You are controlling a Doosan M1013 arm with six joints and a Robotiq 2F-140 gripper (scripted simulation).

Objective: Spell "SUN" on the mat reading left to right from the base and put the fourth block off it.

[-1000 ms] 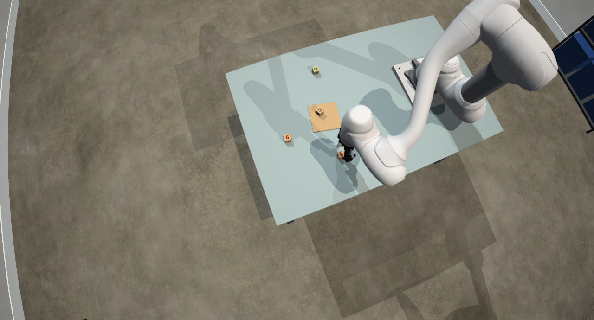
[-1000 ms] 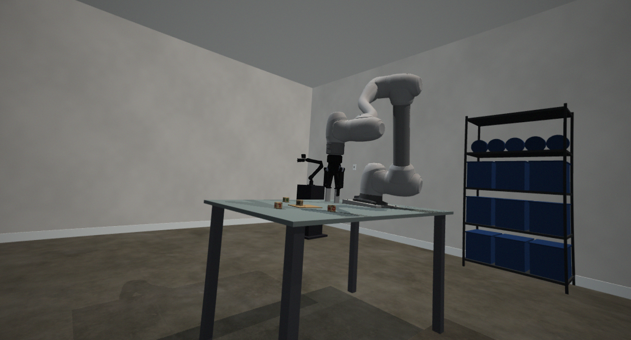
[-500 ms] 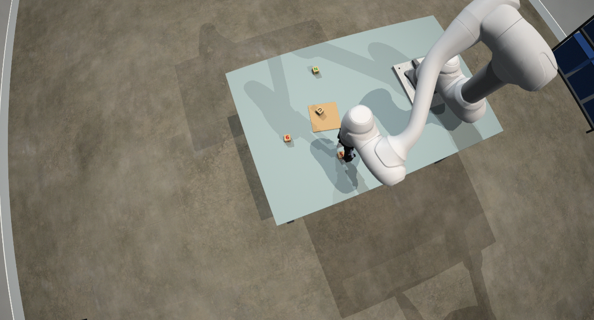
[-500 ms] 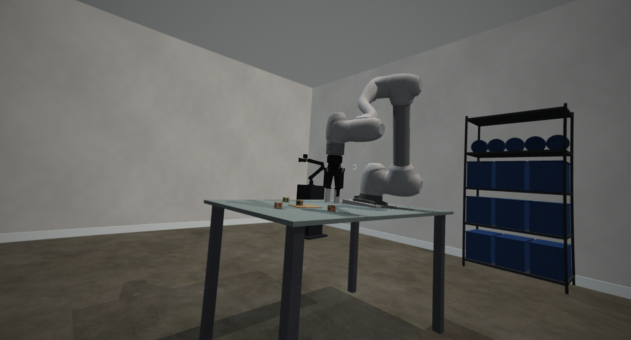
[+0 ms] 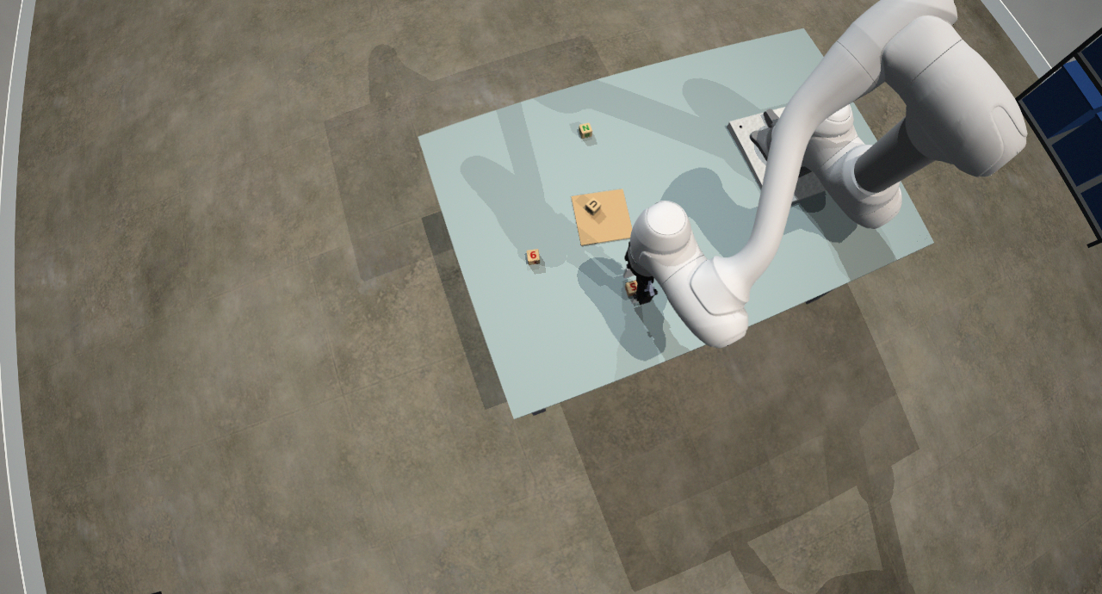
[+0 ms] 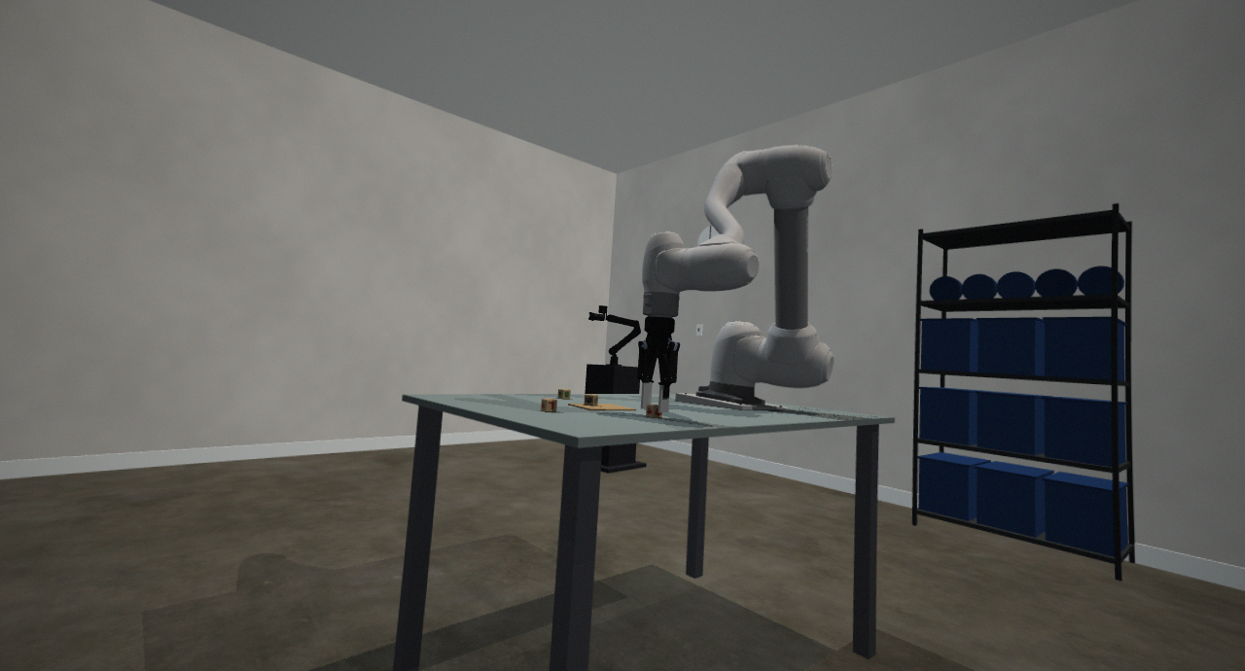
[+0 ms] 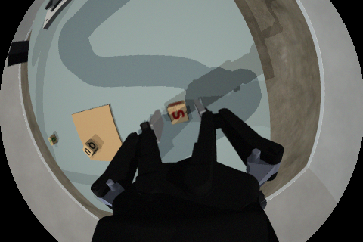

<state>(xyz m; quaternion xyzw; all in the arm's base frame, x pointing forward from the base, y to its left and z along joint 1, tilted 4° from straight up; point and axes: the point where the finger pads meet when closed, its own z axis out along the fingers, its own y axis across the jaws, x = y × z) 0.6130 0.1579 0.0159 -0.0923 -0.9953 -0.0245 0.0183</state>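
The S block is 3 cm below my hand. Round my hand: N block: 46 cm to the right, 10 cm behind, 3 cm below; mat: 21 cm to the right, 4 cm below, 2 cm behind; 6 block: 19 cm ahead, 18 cm to the right, 3 cm below.
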